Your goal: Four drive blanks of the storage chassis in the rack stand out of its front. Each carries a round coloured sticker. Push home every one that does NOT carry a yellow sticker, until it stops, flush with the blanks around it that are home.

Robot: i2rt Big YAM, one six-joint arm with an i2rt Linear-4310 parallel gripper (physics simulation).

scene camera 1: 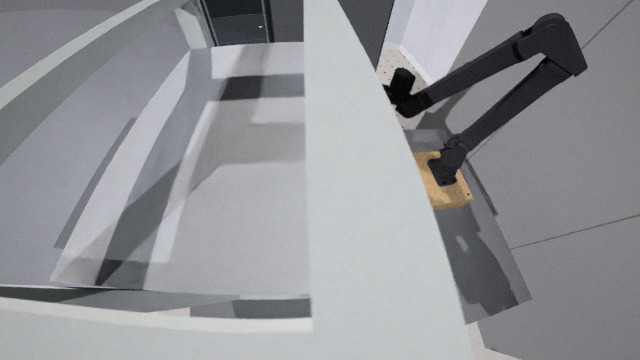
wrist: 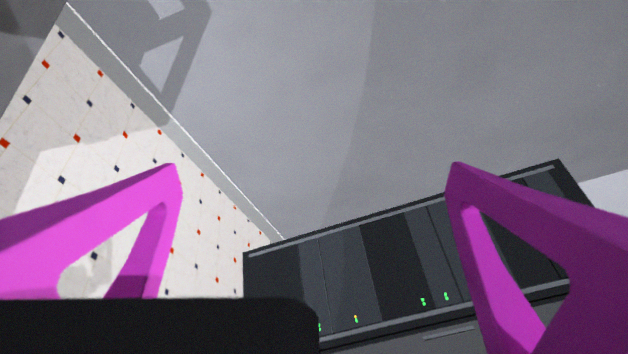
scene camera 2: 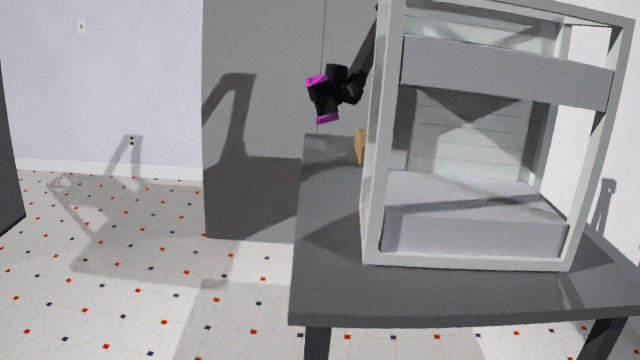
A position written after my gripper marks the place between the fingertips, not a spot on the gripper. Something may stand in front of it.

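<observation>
I can see my gripper [scene camera 2: 314, 102] [wrist: 313, 178], so both scene camera 2 and the wrist view show it. I also see a rack [scene camera 1: 266, 171] [scene camera 2: 458, 136], which is there in scene camera 1 and in scene camera 2, while in the wrist view the rack is out of frame.
</observation>
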